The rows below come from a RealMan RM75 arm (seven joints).
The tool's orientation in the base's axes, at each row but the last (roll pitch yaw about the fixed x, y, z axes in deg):
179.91, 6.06, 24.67
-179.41, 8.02, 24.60
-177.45, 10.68, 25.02
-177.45, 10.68, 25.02
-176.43, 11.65, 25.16
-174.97, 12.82, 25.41
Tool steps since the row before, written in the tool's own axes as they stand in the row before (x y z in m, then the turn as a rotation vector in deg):
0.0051, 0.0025, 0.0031, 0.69, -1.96, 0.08
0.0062, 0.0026, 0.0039, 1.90, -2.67, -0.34
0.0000, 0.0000, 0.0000, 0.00, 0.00, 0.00
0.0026, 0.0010, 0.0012, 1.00, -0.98, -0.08
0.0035, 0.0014, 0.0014, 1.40, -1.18, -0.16
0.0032, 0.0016, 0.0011, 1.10, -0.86, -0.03
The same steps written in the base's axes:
0.0054, -0.0003, -0.0036, -0.20, 2.06, -0.16
0.0061, 0.0000, -0.0048, 0.65, 3.23, 0.10
0.0000, 0.0000, 0.0000, 0.00, 0.00, 0.00
0.0025, 0.0001, -0.0017, 0.50, 1.31, -0.06
0.0034, 0.0001, -0.0022, 0.79, 1.66, -0.05
0.0032, -0.0001, -0.0019, 0.62, 1.24, -0.14

